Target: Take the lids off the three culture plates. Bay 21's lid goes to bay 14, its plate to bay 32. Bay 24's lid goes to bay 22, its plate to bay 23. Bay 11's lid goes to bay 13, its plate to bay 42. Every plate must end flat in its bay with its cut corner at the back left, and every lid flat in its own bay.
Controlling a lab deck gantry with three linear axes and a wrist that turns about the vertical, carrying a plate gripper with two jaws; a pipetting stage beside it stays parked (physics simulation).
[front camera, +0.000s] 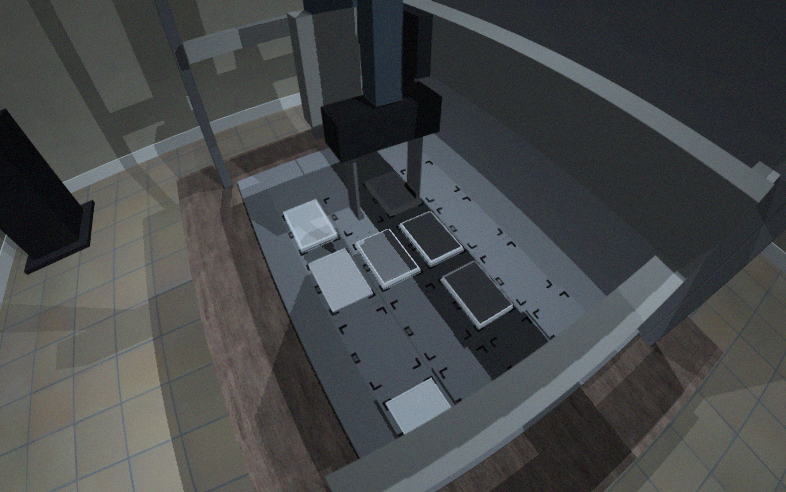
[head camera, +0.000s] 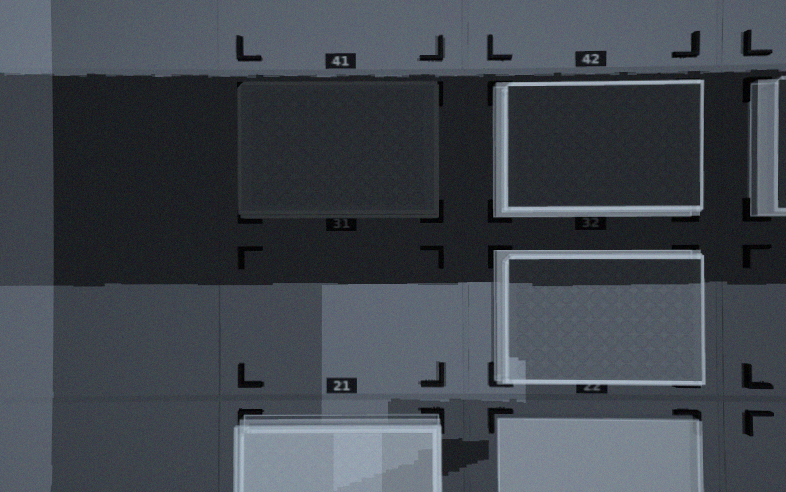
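Note:
Visible here: my gripper (front camera: 385, 201); visible as well, bay 22 (head camera: 481, 310).

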